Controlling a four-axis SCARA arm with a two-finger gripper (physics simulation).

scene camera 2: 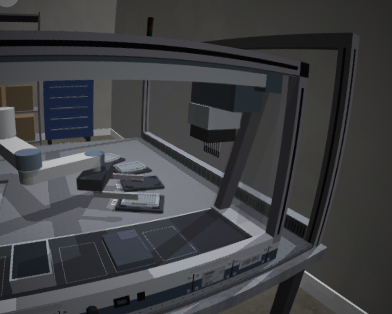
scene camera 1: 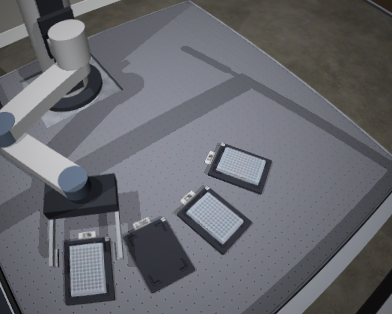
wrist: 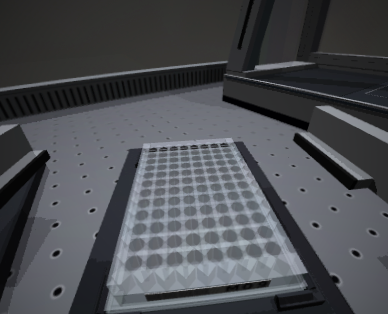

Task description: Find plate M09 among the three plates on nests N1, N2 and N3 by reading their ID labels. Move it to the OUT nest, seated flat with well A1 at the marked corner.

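Places are measured from the arm's base along level axes (x left, y back, z up), in millimetres.
Where they show: gripper, fingertip midpoint: [scene camera 2: 141,186] [scene camera 1: 86,263] [wrist: 174,131].
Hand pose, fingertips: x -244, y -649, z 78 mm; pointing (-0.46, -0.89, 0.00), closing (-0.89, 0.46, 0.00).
After its pixels a point has its place.
A clear plate [scene camera 1: 87,270] {x -253, y -650, z 38 mm} [scene camera 2: 142,201] [wrist: 197,215] {x -240, y -621, z 39 mm} lies on nest N3 [scene camera 1: 90,300] {x -286, y -714, z 25 mm} [scene camera 2: 160,207] [wrist: 107,225] {x -195, y -655, z 25 mm}. In the wrist view its label strip [wrist: 207,291] {x -223, y -589, z 35 mm} is dark; it starts with M0 and the last character is unclear. My gripper [scene camera 1: 86,261] {x -243, y -649, z 78 mm} [scene camera 2: 140,186] {x -243, y -649, z 78 mm} [wrist: 174,131] {x -243, y -649, z 78 mm} is open and empty, its fingers spread on either side of this plate and higher than it. The OUT nest [scene camera 1: 159,255] [scene camera 2: 145,184] carries no plate; its marked corner [scene camera 1: 163,219] {x -19, y -642, z 25 mm} is nearest its tag. Other plates sit on N2 [scene camera 1: 215,218] [scene camera 2: 131,166] and N1 [scene camera 1: 241,165] [scene camera 2: 111,158].
The OUT nest stands close beside N3, near one finger. A long dark deck with a raised pale edge [scene camera 2: 165,270] {x -705, y -523, z 103 mm} runs along the N3 side of the table. A pipetting head [scene camera 2: 215,120] hangs over that side. A slotted rail [wrist: 150,82] {x -363, y -1004, z 36 mm} runs along the table edge.
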